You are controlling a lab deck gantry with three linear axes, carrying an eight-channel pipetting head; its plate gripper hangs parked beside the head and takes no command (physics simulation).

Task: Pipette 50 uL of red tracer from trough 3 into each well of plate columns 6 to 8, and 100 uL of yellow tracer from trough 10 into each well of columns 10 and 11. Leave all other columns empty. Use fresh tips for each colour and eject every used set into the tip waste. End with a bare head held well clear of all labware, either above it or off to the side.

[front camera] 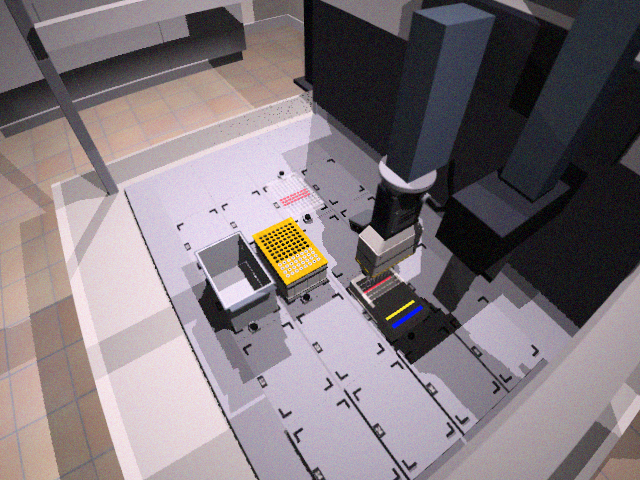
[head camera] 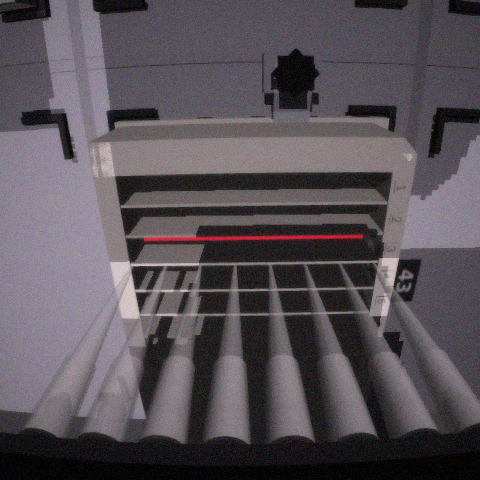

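Observation:
The pipetting head (front camera: pixel 387 250) is low over the trough rack (front camera: pixel 364 297) (head camera: pixel 250 155). Eight tips (head camera: pixel 234 310) are on the head and show no red along their visible length. Their lower ends meet the divider between troughs 3 and 4 in the head view; their depth cannot be told. Red tracer (front camera: pixel 378 284) (head camera: pixel 250 238) lies in trough 3. Yellow tracer (front camera: pixel 400 310) shows in the front view. The well plate (front camera: pixel 312 204) has a band of red-filled wells (front camera: pixel 295 196) across its middle. The parked gripper's fingers cannot be made out.
The yellow tip rack (front camera: pixel 297 277) holds white tips in its near part; its far part shows dark holes. The open grey tip waste (front camera: pixel 219 255) stands left of it. Blue liquid (front camera: pixel 407 316) lies beside the yellow. A dark block (front camera: pixel 509 217) hangs right of the head.

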